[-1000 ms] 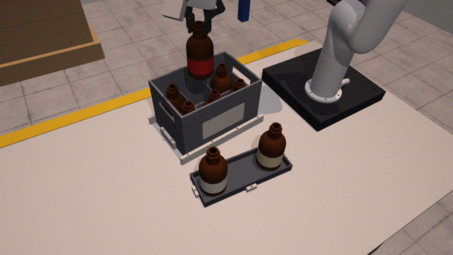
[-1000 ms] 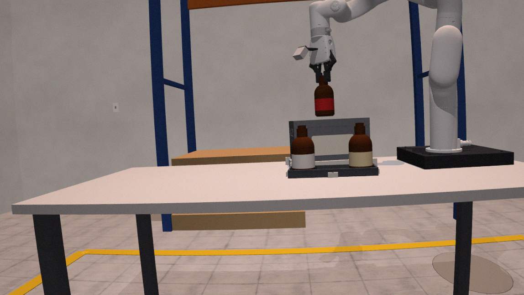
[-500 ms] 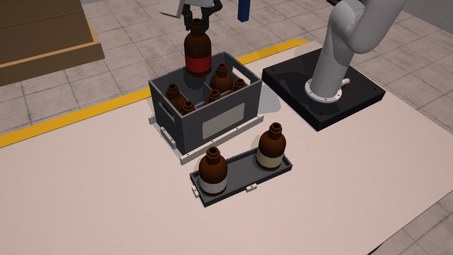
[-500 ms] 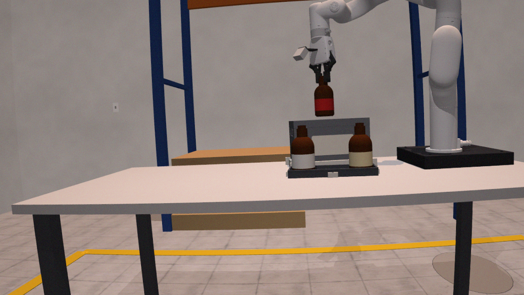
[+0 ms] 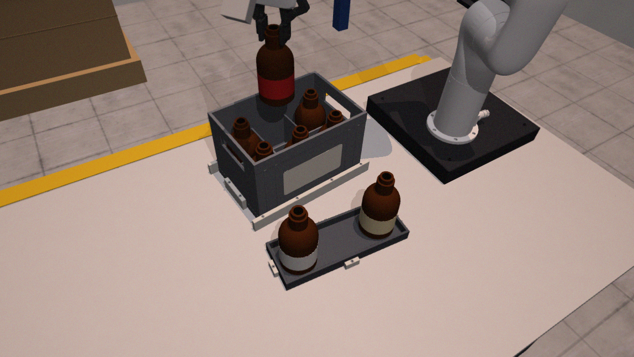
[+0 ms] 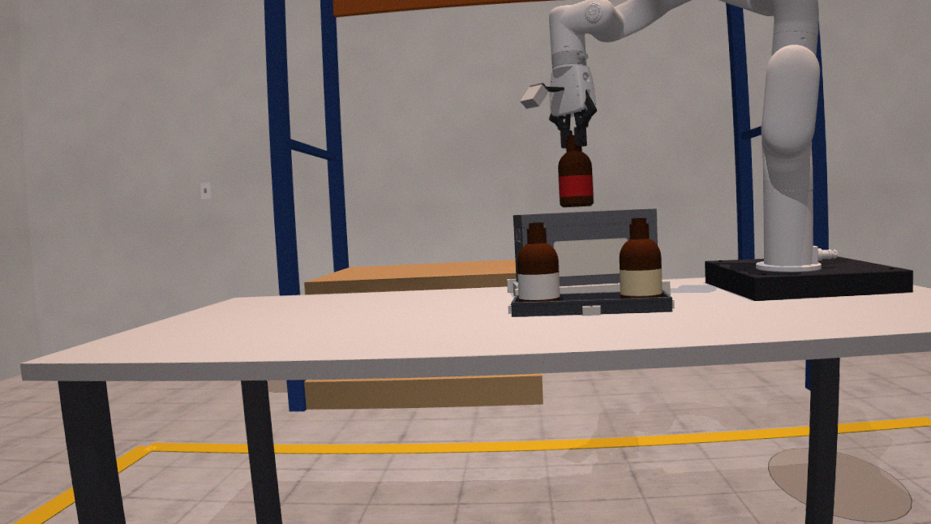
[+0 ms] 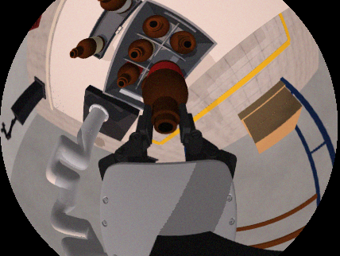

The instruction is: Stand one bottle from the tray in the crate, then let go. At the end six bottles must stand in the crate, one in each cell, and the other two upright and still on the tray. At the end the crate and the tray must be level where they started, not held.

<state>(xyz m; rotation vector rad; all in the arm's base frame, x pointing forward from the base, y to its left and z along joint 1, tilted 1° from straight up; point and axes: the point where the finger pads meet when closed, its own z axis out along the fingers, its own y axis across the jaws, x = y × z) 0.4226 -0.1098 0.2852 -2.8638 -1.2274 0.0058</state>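
Right now my hand is 1 cm past the dark grey crate, 4 cm to the right of it and 25 cm above it. Round my hand: dark tray 2 cm behind, 27 cm to the left, 32 cm below.
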